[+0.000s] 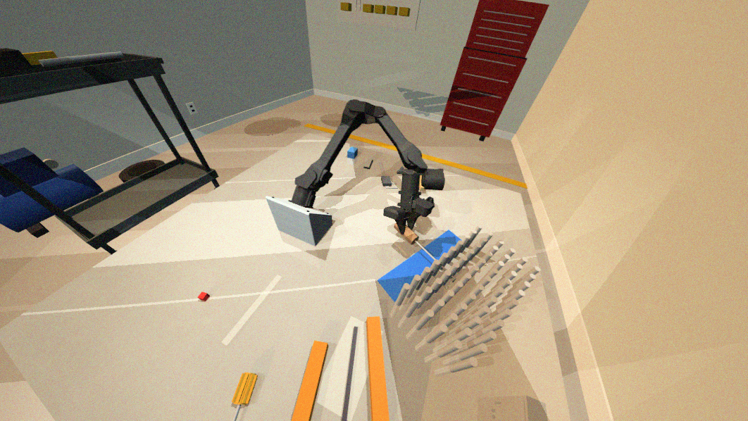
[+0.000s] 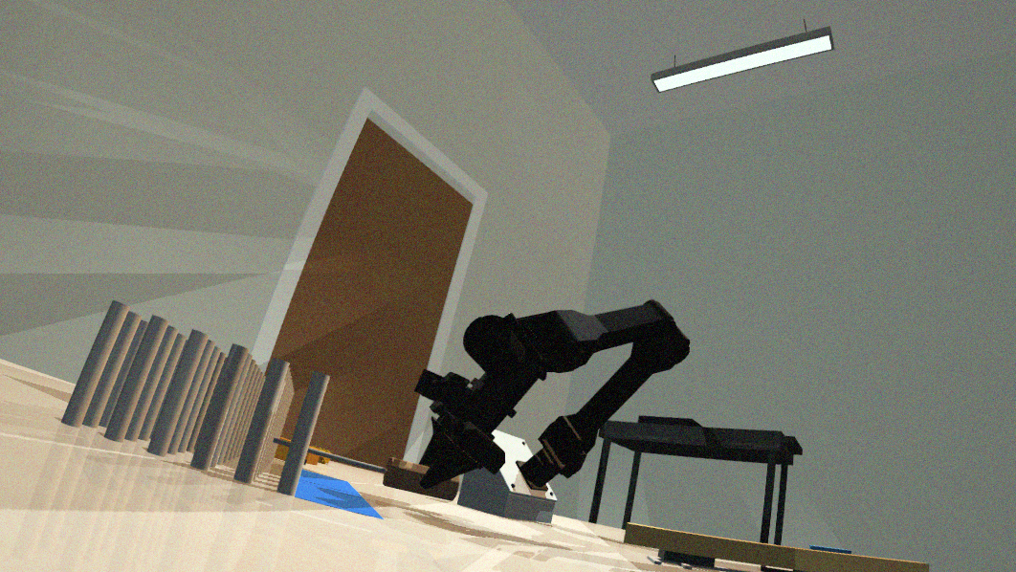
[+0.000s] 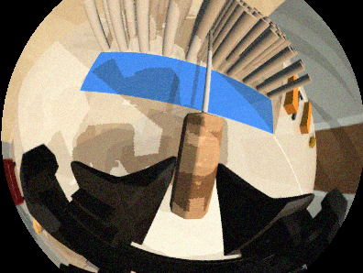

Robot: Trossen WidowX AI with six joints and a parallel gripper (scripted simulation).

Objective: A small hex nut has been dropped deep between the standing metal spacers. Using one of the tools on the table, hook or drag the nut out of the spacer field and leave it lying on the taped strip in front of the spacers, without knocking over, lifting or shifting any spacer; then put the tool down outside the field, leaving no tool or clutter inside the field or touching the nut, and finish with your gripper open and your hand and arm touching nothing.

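The blue taped strip is 90 mm ahead of my gripper tip, 60 mm to the right of it and 40 mm below it. From my gripper tip the other things lie so: grey hex nut: 230 mm ahead, 140 mm to the right, 30 mm below; wooden-handled rod tool: 90 mm ahead, 60 mm to the right; orange-handled tool: 530 mm to the right, 210 mm behind, 20 mm below.
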